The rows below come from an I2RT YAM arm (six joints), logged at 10 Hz.
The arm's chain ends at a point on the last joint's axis. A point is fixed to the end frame.
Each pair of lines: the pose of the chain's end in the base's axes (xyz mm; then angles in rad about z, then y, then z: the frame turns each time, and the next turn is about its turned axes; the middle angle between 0 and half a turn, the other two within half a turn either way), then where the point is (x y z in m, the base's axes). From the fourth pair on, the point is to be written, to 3 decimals.
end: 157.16, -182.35, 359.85, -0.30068, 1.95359, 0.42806
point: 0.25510 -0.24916 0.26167
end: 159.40, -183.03, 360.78, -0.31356, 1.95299, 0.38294
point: 0.25643 -0.25336 0.26417
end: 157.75, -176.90, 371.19, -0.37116, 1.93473, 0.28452
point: 0.25186 -0.25798 0.28028
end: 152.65, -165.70, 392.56, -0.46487, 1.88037, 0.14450
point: 0.242 -0.263 0.314
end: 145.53, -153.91, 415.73, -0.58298, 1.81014, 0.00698
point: 0.226 -0.269 0.353
